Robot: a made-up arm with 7 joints. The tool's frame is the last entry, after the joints.
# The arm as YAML. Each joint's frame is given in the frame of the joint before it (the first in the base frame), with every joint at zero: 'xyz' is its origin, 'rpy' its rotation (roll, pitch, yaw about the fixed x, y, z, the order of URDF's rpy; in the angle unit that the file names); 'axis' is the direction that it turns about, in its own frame. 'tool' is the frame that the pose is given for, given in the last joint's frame.
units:
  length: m
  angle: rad
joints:
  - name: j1
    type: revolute
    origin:
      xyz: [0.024, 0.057, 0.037]
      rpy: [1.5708, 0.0, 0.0]
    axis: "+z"
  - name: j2
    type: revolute
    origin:
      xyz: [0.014, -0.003, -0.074]
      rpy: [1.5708, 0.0, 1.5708]
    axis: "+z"
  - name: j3
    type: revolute
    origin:
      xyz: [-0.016, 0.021, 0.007]
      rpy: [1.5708, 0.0, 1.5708]
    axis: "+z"
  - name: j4
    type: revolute
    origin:
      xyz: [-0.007, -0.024, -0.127]
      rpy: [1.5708, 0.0, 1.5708]
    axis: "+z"
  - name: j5
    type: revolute
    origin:
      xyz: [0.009, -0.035, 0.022]
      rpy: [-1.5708, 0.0, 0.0]
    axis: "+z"
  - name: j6
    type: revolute
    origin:
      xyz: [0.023, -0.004, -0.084]
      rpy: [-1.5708, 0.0, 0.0]
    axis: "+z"
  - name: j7
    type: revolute
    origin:
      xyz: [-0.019, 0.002, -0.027]
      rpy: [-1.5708, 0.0, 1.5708]
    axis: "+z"
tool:
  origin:
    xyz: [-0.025, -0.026, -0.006]
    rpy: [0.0, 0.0, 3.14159]
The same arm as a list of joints. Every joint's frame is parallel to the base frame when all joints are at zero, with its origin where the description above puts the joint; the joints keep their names.
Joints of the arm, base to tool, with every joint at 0 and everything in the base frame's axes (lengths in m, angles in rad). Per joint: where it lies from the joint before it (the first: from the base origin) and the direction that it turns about. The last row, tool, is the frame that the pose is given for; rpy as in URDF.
j1: axis 0 -1 0 xyz 0.0240 0.0570 0.0370
j2: axis 1 0 0 xyz 0.0140 0.0740 -0.0030
j3: axis 0 0 1 xyz 0.0070 -0.0210 -0.0160
j4: axis 0 -1 0 xyz -0.0240 0.0070 -0.1270
j5: axis 0 0 1 xyz 0.0090 -0.0220 -0.0350
j6: axis 0 1 0 xyz 0.0230 -0.0040 -0.0840
j7: axis -1 0 0 xyz -0.0190 -0.0270 -0.0020
tool: xyz 0.0060 0.0260 0.0250 rpy 0.0000 -1.5708 0.0000

